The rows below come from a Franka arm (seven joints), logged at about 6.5 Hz.
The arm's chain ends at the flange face. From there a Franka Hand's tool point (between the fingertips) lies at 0.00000 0.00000 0.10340 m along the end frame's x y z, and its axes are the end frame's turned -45 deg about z.
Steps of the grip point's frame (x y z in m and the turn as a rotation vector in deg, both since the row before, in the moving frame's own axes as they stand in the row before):
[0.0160, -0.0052, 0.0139, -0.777, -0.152, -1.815]
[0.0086, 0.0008, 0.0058, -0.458, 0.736, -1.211]
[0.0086, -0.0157, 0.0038, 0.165, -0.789, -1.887]
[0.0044, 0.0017, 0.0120, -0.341, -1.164, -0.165]
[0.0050, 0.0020, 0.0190, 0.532, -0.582, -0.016]
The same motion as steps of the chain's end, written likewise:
[0.0068, -0.0162, 0.0139, -0.657, 0.442, -1.815]
[0.0051, -0.0051, 0.0058, 0.197, 0.844, -1.211]
[-0.0038, -0.0180, 0.0038, -0.441, -0.675, -1.887]
[0.0054, -0.0038, 0.0120, -1.064, -0.582, -0.165]
[0.0064, -0.0022, 0.0190, -0.035, -0.788, -0.016]

